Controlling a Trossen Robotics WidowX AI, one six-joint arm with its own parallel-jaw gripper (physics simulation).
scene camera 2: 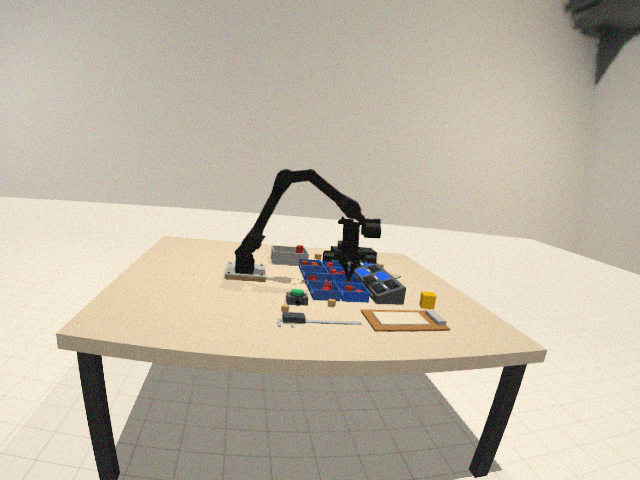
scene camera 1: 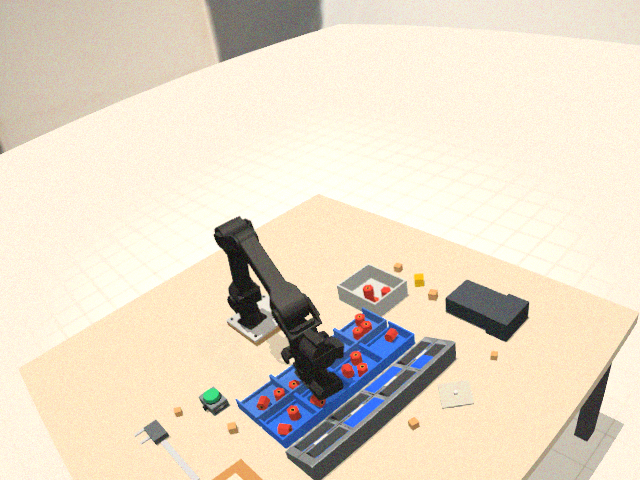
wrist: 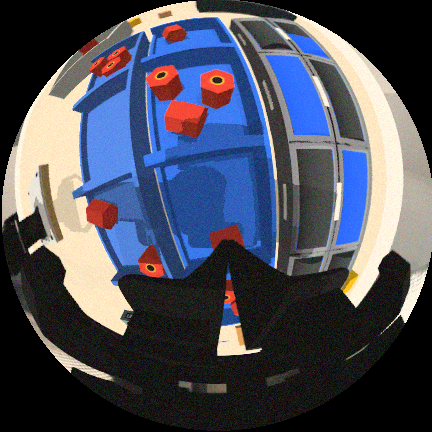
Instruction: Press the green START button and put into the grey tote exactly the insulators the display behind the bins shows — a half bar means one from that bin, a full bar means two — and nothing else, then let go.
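Pixels of known places: gripper, fingertip midpoint: (scene camera 2: 348, 280) (wrist: 226, 244); arm's base, link origin: (scene camera 2: 243, 270) (scene camera 1: 252, 319) (wrist: 39, 223).
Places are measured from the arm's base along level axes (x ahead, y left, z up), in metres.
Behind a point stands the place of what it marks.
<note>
My gripper (scene camera 1: 321, 392) {x 0.361, y -0.105, z 0.009 m} (scene camera 2: 350, 276) {x 0.361, y -0.105, z 0.009 m} (wrist: 226, 244) {x 0.361, y -0.105, z 0.009 m} is shut with nothing between the fingers. It reaches down into a compartment of the blue bins (scene camera 1: 244, 402) {x 0.213, y -0.217, z -0.013 m} (scene camera 2: 337, 296) {x 0.285, y -0.240, z -0.006 m} (wrist: 137, 160). A red insulator (scene camera 1: 317, 401) {x 0.370, y -0.118, z 0.005 m} (wrist: 225, 234) {x 0.362, y -0.100, z 0.002 m} lies on the bin floor just past the closed fingertips. Other red insulators lie in several compartments. The grey tote (scene camera 1: 347, 290) {x 0.176, y 0.215, z 0.031 m} (scene camera 2: 282, 257) {x 0.175, y 0.213, z 0.009 m} holds two red insulators (scene camera 1: 369, 291) {x 0.257, y 0.217, z 0.057 m}. The display (scene camera 1: 304, 454) {x 0.465, y -0.253, z 0.023 m} (scene camera 2: 390, 292) {x 0.455, y -0.268, z 0.018 m} (wrist: 289, 160) {x 0.430, y -0.051, z 0.002 m} beside the bins shows blue bars. The green START button (scene camera 1: 210, 395) {x 0.153, y -0.267, z 0.017 m} (scene camera 2: 297, 293) {x 0.145, y -0.282, z 0.013 m} stands left of the bins.
A black box (scene camera 1: 487, 307) {x 0.547, y 0.342, z 0.029 m} lies at the far right. A yellow cube (scene camera 1: 419, 280) (scene camera 2: 428, 300), several small wooden cubes (scene camera 1: 413, 423) {x 0.585, y -0.043, z -0.005 m}, a white plate (scene camera 1: 455, 394) {x 0.611, y 0.083, z -0.016 m}, a wooden frame (scene camera 2: 404, 326) {x 0.416, y -0.482, z -0.017 m} and a plug with cable (scene camera 1: 156, 432) {x 0.121, y -0.425, z -0.003 m} lie around the bins.
</note>
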